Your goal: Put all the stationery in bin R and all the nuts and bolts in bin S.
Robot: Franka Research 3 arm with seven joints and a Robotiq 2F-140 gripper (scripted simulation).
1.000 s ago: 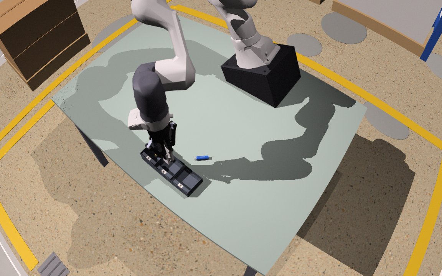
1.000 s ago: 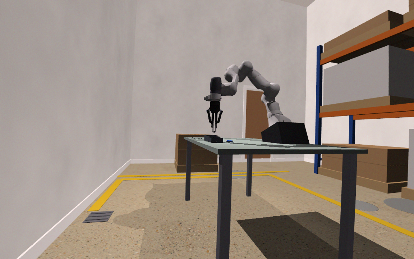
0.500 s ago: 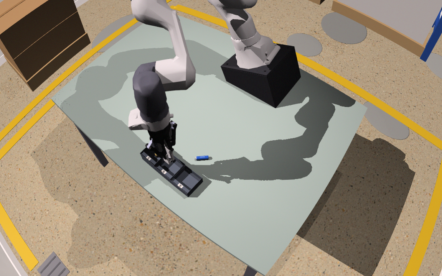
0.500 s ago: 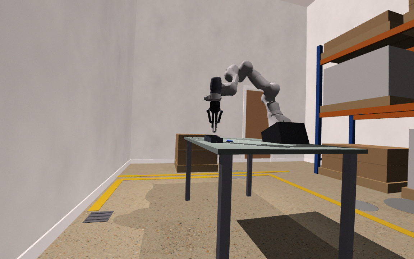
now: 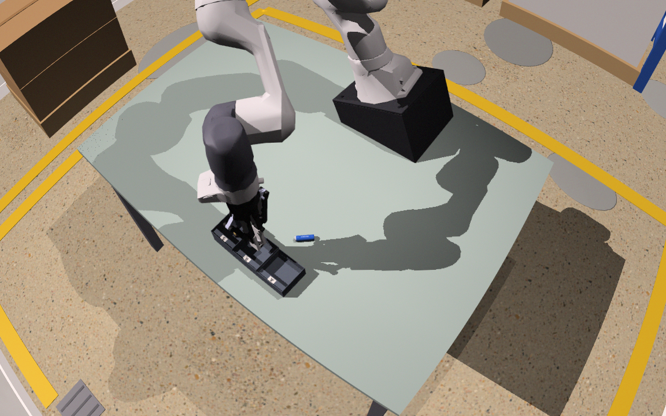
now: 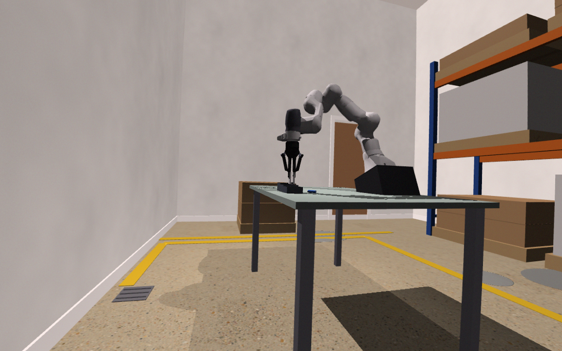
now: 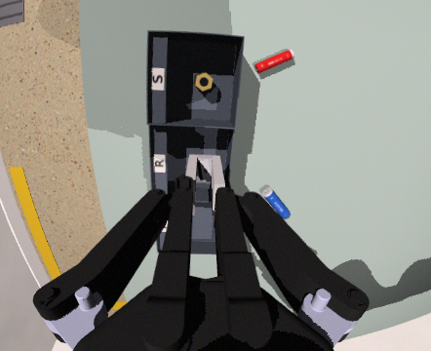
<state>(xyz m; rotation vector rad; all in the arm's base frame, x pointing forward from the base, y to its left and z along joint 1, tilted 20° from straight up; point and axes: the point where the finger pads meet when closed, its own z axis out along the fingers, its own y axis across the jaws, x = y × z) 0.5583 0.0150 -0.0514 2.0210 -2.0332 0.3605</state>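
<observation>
My gripper is now 80 mm to the left of the brass nut and 60 mm above it. Round my hand: red cylinder 110 mm to the right, 70 mm below, 70 mm behind; small white block 30 mm below; blue cylinder 100 mm behind, 70 mm below, 60 mm to the left.
</observation>
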